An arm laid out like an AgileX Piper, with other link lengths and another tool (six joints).
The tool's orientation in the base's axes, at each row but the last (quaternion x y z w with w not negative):
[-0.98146 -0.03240 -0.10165 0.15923]
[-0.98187 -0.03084 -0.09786 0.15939]
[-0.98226 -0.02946 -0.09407 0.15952]
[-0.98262 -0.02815 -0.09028 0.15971]
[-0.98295 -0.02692 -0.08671 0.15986]
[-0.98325 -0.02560 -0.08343 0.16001]
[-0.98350 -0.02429 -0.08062 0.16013]
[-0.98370 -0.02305 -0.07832 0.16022]
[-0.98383 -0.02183 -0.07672 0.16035]
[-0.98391 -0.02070 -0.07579 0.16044]
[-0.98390 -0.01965 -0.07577 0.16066]
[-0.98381 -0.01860 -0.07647 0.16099]
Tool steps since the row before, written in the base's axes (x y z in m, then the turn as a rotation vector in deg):
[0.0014 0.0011 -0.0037 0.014 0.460 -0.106]
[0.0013 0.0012 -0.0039 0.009 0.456 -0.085]
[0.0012 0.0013 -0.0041 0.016 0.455 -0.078]
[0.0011 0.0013 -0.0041 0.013 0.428 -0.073]
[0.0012 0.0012 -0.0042 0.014 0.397 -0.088]
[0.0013 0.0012 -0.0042 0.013 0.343 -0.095]
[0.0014 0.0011 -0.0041 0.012 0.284 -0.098]
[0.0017 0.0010 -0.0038 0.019 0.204 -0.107]
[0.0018 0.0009 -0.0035 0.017 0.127 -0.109]
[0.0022 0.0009 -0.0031 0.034 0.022 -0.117]
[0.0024 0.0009 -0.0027 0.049 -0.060 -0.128]
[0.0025 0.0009 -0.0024 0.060 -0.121 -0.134]
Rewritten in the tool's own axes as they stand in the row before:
[0.0006 0.0002 0.0041 0.006 -0.402 0.248]
[0.0005 0.0002 0.0042 0.005 -0.405 0.226]
[0.0004 0.0001 0.0044 0.013 -0.406 0.221]
[0.0004 0.0001 0.0044 0.010 -0.382 0.207]
[0.0005 0.0003 0.0045 0.008 -0.348 0.211]
[0.0006 0.0003 0.0045 0.005 -0.294 0.200]
[0.0007 0.0003 0.0044 0.002 -0.238 0.184]
[0.0011 0.0004 0.0041 0.006 -0.159 0.168]
[0.0012 0.0004 0.0038 0.002 -0.085 0.145]
[0.0017 0.0003 0.0035 0.016 0.018 0.121]
[0.0020 0.0001 0.0032 0.028 0.100 0.108]
[0.0021 0.0001 0.0029 0.037 0.160 0.095]

